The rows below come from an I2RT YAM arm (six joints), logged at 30 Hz.
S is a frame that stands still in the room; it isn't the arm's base.
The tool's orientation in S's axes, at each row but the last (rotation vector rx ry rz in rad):
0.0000 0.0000 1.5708
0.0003 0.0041 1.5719
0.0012 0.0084 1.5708
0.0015 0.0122 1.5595
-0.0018 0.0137 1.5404
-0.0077 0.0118 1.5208
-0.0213 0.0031 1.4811
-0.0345 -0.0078 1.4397
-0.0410 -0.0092 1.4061
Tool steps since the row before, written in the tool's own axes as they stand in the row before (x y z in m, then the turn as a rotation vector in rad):
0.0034 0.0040 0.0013 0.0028 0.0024 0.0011
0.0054 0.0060 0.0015 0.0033 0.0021 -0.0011
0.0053 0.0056 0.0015 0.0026 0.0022 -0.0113
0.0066 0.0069 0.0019 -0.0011 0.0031 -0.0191
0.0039 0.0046 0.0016 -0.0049 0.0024 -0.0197
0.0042 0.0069 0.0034 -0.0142 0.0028 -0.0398
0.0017 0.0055 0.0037 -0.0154 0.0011 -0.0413
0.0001 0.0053 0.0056 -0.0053 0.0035 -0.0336
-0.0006 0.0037 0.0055 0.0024 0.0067 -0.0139
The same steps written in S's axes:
-0.0040 0.0034 0.0013 -0.0024 0.0028 0.0011
-0.0060 0.0054 0.0015 -0.0021 0.0033 -0.0011
-0.0056 0.0053 0.0015 -0.0023 0.0025 -0.0113
-0.0068 0.0067 0.0019 -0.0033 -0.0012 -0.0191
-0.0045 0.0041 0.0016 -0.0027 -0.0050 -0.0196
-0.0067 0.0046 0.0034 -0.0036 -0.0145 -0.0396
-0.0054 0.0022 0.0036 -0.0020 -0.0159 -0.0411
-0.0054 0.0009 0.0054 -0.0033 -0.0054 -0.0336
-0.0039 0.0001 0.0054 -0.0058 0.0031 -0.0142

